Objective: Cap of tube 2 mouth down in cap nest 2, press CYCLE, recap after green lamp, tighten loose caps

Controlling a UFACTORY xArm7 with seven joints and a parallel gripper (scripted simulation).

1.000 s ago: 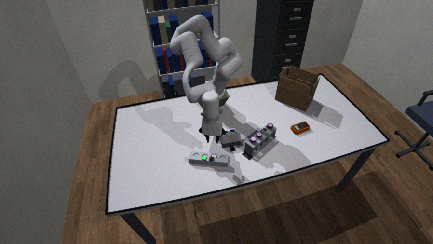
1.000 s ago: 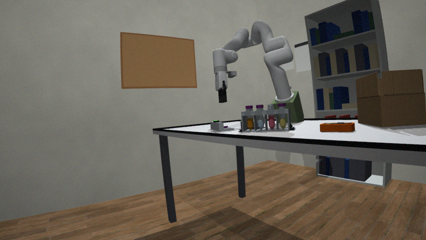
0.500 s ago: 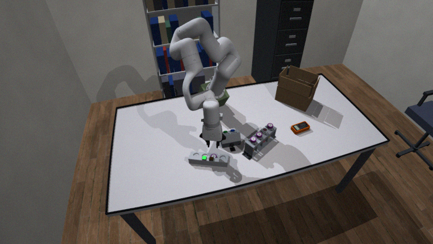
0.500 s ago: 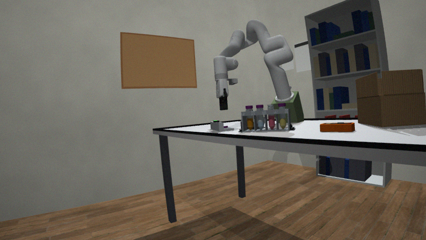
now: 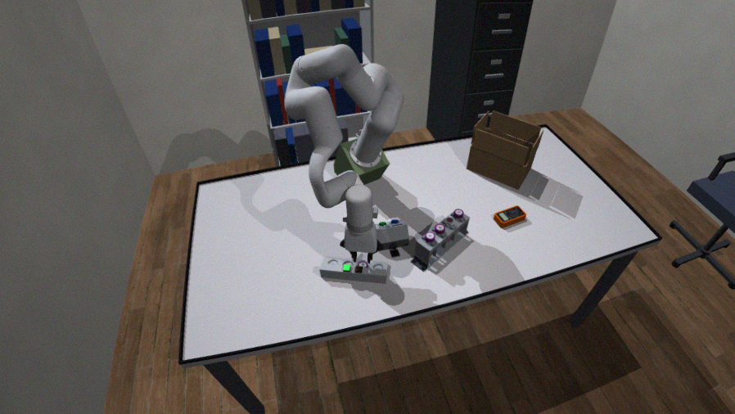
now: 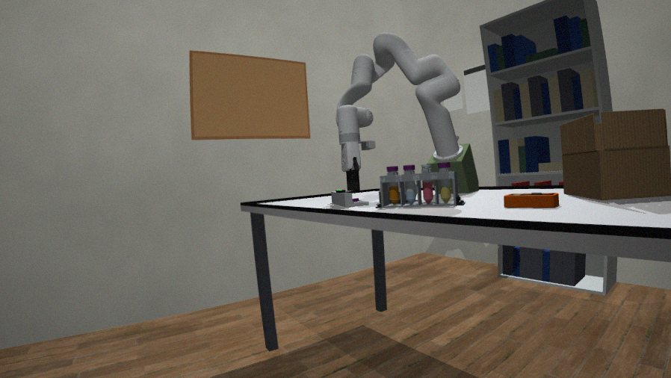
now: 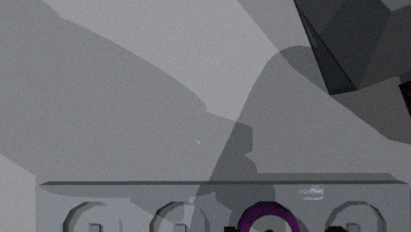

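Now: the cap marked 1 370 mm to the left of my hand and 50 mm above it. From my hand the other things lie so: blue key 170 mm to the left, 100 mm behind; then key housing 140 mm to the left, 80 mm behind, 10 mm below; then green key 120 mm to the left, 110 mm behind.
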